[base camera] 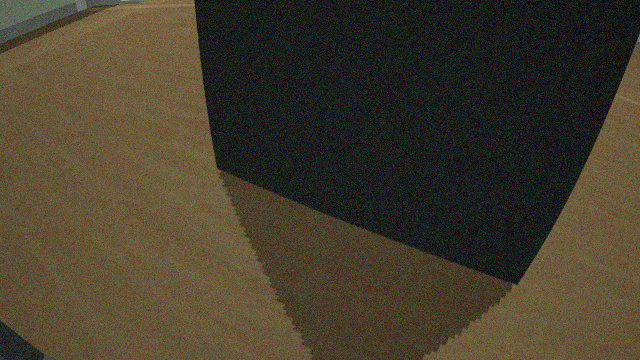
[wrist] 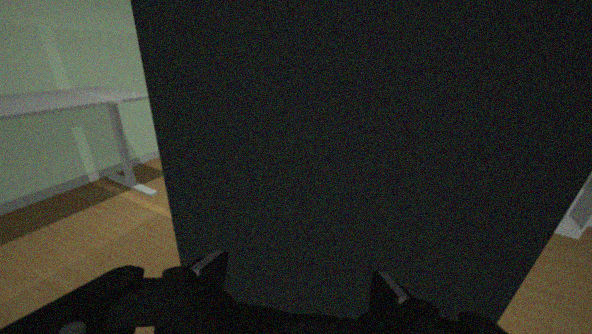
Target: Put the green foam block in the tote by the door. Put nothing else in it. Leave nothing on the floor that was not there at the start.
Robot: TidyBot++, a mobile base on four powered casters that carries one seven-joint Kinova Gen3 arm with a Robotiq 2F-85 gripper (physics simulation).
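Places are measured from the arm's base along level axes (x back, y right, z up), in centimetres.
Pixels of known places: gripper, between the fingertips: [wrist: 297, 278].
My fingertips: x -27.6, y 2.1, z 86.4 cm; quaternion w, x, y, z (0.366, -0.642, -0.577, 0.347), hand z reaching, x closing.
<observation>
Behind a point stands the place of what it marks.
My gripper [wrist: 297, 278] @(x -27.6, y 2.1, z 86.4 cm) is open, its two fingertips wide apart at the bottom of the wrist view. No object shows between the fingers; a large dark surface stands behind them. The gripper does not show in the base camera view. The green foam block, the tote and the door do not show in either view.
A large black box-like obstacle [base camera: 400, 125] @(x -40.9, y 4.9, z -24.1 cm) [wrist: 350, 150] @(x -39.8, y 7.1, z 89.9 cm) stands on the wooden floor [base camera: 125, 200] @(x -44.3, y -32.8, z -39.7 cm) [wrist: 100, 250] @(x -153.0, y -132.3, z -39.7 cm) close ahead, filling the middle of both views. A grey table [wrist: 65, 100] @(x -204.2, y -167.9, z 55.3 cm) stands by the green wall [wrist: 60, 45] @(x -257.7, y -205.0, z 90.9 cm) at the left. A pale foot [wrist: 572, 225] @(x -196.2, y 256.6, z -29.7 cm) shows at the right.
</observation>
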